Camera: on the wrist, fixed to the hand. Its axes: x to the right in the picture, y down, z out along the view.
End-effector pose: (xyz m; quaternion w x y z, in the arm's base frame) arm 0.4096 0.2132 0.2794 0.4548 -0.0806 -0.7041 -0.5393
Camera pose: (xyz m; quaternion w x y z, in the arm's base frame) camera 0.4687 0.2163 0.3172 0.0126 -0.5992 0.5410 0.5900
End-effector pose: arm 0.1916 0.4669 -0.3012 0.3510 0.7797 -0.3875 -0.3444
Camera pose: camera 0.1898 0.4533 -0.2323 0.0991 -0.8818 -0.3172 0.3346
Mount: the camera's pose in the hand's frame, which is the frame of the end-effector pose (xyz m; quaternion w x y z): -0.0076 0.0629 -0.0303 0.6451 0.1479 0.1158 -0.7406
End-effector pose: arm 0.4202 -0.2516 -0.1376 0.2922 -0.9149 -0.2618 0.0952
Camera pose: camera 0.4503 -0.3139 -0.1496 0.4246 -0.3641 -0.7986 -0.2222
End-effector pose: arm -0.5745 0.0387 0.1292 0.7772 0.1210 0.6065 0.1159
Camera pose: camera -0.6078 0.0970 0.1497 0.4991 -0.2696 0.5880 -0.5766
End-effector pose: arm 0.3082 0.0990 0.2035 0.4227 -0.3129 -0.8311 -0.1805
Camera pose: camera 0.3718 0.1256 0.2170 0.2816 0.4971 -0.7457 -0.3428
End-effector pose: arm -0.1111 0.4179 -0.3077 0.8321 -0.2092 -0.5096 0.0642
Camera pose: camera -0.0815 0.4638 -0.3519 0.6743 0.3581 -0.3778 -0.5237
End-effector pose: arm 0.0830 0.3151 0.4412 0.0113 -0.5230 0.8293 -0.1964
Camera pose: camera 0.0254 0.3549 0.4465 0.1569 0.9272 -0.1199 0.3183
